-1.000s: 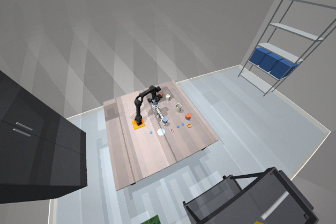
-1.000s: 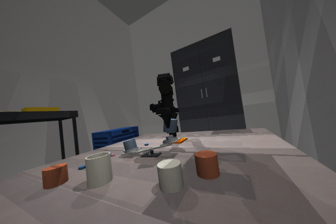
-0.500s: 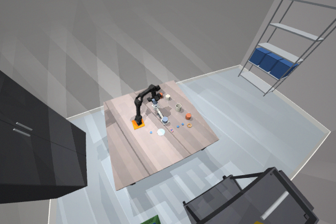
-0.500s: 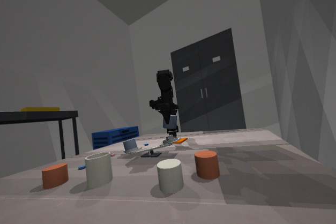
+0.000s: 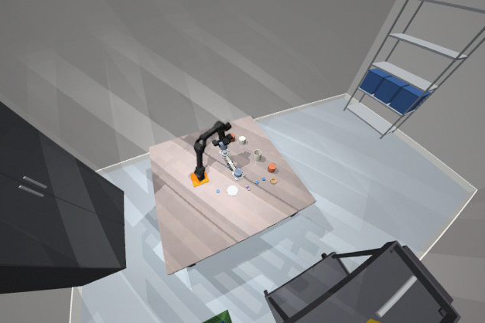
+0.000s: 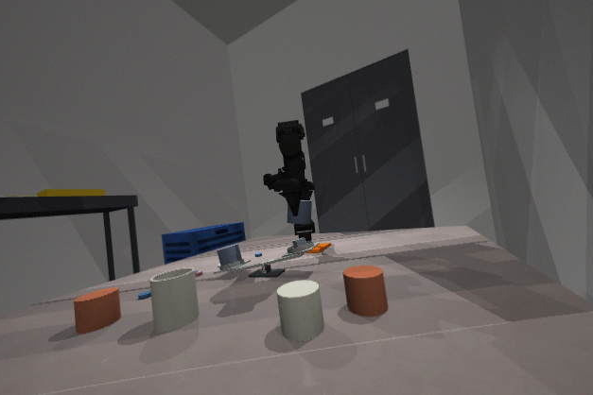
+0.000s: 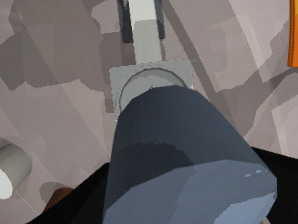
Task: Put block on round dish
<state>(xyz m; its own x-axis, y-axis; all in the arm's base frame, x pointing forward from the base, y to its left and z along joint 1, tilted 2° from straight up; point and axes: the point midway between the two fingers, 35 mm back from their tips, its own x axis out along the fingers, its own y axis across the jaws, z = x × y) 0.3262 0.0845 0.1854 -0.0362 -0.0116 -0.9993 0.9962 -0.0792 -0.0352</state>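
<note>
The grey block lies 90 mm below my gripper tip and 10 mm to the right of it. Also, from my gripper tip: blue-grey cup 290 mm to the right, 110 mm below, 20 mm behind; orange ring 510 mm to the right, 210 mm ahead, 170 mm below; round dish 360 mm to the right, 170 mm below, 150 mm behind.
</note>
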